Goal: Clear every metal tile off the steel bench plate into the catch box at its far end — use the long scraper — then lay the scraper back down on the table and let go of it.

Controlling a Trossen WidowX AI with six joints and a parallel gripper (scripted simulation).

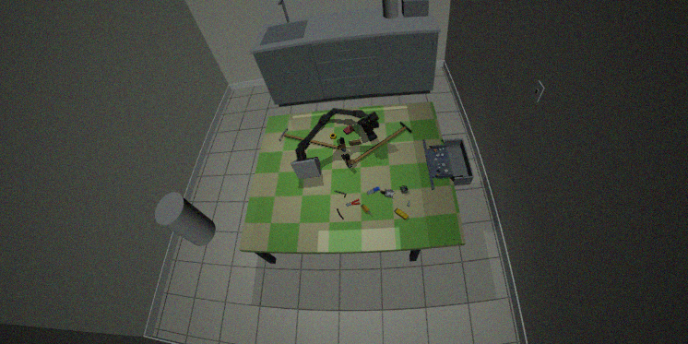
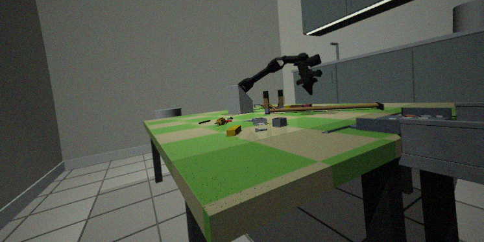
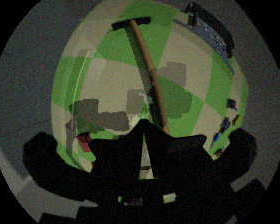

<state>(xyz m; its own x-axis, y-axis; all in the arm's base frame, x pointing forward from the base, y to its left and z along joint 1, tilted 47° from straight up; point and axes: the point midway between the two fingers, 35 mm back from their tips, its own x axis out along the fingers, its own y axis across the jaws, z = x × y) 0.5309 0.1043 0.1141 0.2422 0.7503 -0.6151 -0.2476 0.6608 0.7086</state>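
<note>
Now: gripper tip 40 mm short of the long scraper, 40 mm to the left of it and 30 mm above it. Also, from my gripper tip: yellow ring 310 mm behind, 140 mm to the left, 90 mm below; blue piece 50 mm behind, 420 mm to the right, 90 mm below; red block 170 mm behind, 180 mm to the left, 80 mm below.
</note>
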